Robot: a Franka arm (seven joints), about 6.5 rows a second.
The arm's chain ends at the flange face. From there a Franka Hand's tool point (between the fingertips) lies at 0.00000 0.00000 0.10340 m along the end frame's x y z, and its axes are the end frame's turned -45 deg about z.
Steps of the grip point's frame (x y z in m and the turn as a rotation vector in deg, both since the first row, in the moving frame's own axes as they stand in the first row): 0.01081, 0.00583, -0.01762, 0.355, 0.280, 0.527; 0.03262, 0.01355, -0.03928, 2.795, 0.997, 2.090; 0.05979, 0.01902, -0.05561, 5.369, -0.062, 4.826
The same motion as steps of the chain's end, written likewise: 0.01186, -0.00271, -0.01762, 0.449, -0.053, 0.527; 0.03485, -0.00861, -0.03914, 2.681, -1.271, 2.090; 0.06235, -0.02178, -0.05516, 3.753, -3.840, 4.826
